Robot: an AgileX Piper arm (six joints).
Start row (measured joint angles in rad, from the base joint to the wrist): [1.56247 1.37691 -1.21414 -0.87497 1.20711 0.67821]
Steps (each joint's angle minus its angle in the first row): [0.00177 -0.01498 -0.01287 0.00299 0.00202 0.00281]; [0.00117 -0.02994 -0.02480 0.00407 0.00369 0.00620]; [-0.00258 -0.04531 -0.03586 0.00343 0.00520 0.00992]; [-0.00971 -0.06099 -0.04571 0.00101 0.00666 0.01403]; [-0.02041 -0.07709 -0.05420 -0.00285 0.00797 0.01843]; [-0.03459 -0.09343 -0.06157 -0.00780 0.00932 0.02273]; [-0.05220 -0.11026 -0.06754 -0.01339 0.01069 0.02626]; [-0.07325 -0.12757 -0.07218 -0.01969 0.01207 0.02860]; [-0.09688 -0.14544 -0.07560 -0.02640 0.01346 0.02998]
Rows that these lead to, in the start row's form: [1.56424 1.36193 -1.22701 -0.87198 1.20913 0.68102]; [1.56364 1.34697 -1.23894 -0.87090 1.21080 0.68441]; [1.55989 1.33160 -1.25000 -0.87154 1.21231 0.68813]; [1.55276 1.31592 -1.25985 -0.87396 1.21377 0.69224]; [1.54206 1.29982 -1.26834 -0.87782 1.21508 0.69664]; [1.52788 1.28348 -1.27571 -0.88277 1.21643 0.70094]; [1.51027 1.26665 -1.28168 -0.88836 1.21780 0.70447]; [1.48922 1.24934 -1.28632 -0.89466 1.21918 0.70681]; [1.46559 1.23147 -1.28974 -0.90137 1.22057 0.70819]
